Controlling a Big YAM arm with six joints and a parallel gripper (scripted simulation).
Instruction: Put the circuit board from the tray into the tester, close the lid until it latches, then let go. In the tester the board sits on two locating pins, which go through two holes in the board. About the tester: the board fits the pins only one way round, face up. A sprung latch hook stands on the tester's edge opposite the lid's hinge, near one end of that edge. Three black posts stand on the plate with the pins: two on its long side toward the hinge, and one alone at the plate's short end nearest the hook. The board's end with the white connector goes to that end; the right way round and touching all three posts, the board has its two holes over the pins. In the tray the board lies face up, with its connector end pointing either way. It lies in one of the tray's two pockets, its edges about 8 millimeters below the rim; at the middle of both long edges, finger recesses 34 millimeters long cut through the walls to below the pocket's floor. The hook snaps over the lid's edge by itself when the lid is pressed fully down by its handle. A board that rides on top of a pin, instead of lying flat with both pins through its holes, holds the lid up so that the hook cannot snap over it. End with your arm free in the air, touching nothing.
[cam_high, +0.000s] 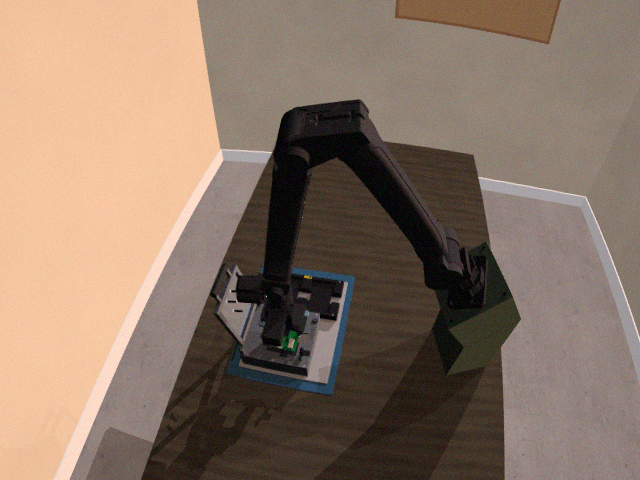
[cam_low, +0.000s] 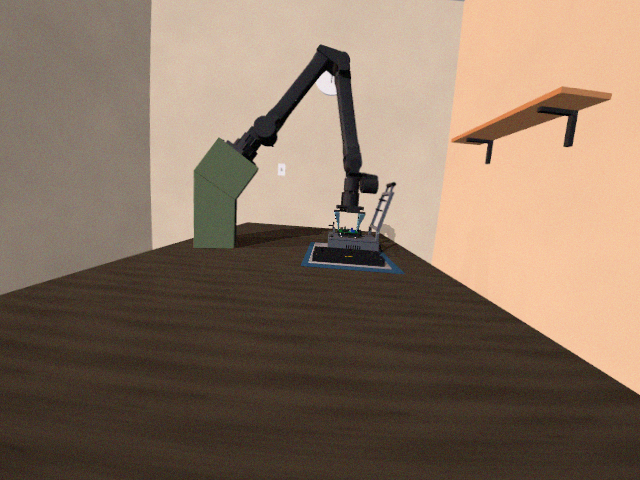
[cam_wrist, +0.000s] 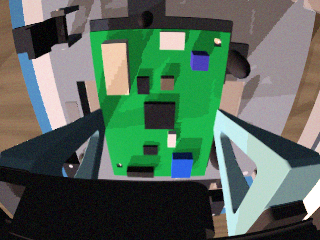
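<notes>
My gripper is now right at the green circuit board. Round my hand: black latch hook (7 cm behind, 5 cm to the left); tester lid (12 cm ahead, 10 cm above, 3 cm to the left).
</notes>
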